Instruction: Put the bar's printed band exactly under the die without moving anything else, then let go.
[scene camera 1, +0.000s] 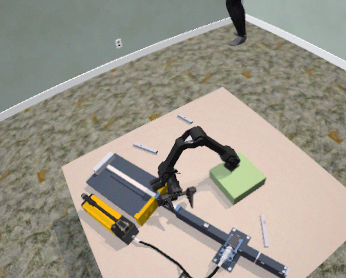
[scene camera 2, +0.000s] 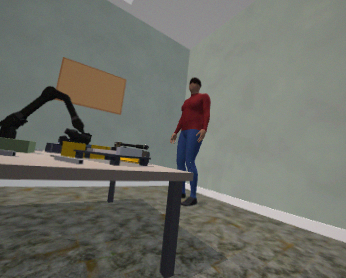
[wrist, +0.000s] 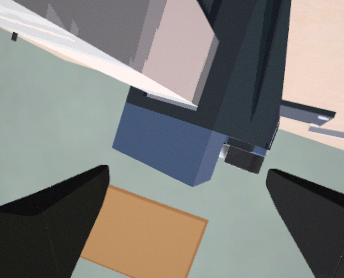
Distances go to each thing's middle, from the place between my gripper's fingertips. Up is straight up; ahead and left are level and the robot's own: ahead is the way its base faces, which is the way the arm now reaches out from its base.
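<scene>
Yellow and black tool (scene camera 1: 118, 225), from my hand: 4 cm below, 25 cm to the right, 31 cm ahead.
</scene>
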